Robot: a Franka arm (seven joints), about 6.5 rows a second.
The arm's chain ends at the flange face. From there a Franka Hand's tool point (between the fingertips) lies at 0.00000 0.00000 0.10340 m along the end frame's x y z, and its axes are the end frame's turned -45 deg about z.
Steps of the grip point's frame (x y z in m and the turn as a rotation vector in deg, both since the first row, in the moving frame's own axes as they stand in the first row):
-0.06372, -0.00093, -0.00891, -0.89, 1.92, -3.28
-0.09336, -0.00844, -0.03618, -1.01, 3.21, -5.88
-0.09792, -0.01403, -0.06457, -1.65, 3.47, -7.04
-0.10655, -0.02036, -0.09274, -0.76, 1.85, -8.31
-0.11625, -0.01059, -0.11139, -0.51, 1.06, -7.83
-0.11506, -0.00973, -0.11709, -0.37, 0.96, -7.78
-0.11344, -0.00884, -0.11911, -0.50, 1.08, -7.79
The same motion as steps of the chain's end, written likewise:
-0.04926, 0.04582, -0.00884, 0.73, 1.99, -3.28
-0.07721, 0.06312, -0.03600, 1.56, 2.98, -5.88
-0.08553, 0.06203, -0.06434, 1.29, 3.62, -7.04
-0.09296, 0.06257, -0.09268, 0.77, 1.85, -8.31
-0.09164, 0.07555, -0.11137, 0.39, 1.11, -7.83
-0.08988, 0.07535, -0.11707, 0.42, 0.94, -7.78
-0.08842, 0.07484, -0.11909, 0.41, 1.12, -7.79

